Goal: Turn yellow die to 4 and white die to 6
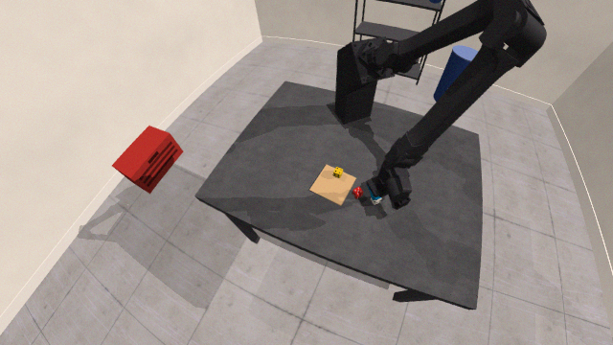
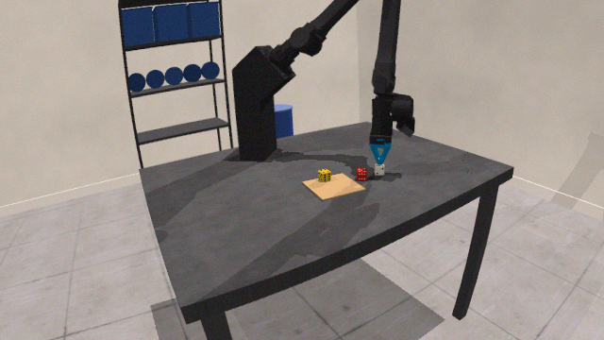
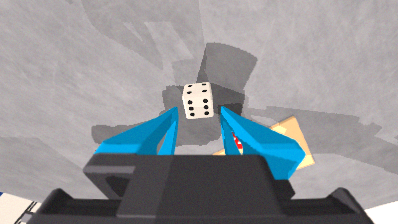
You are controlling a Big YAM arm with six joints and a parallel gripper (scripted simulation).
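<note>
The white die is 3 cm below my hand. Also, from my hand: tan mat: 4 cm ahead, 17 cm to the right, 5 cm below; red die: 2 cm ahead, 7 cm to the right, 3 cm below; yellow die: 1 cm behind, 19 cm to the right, 3 cm below.
</note>
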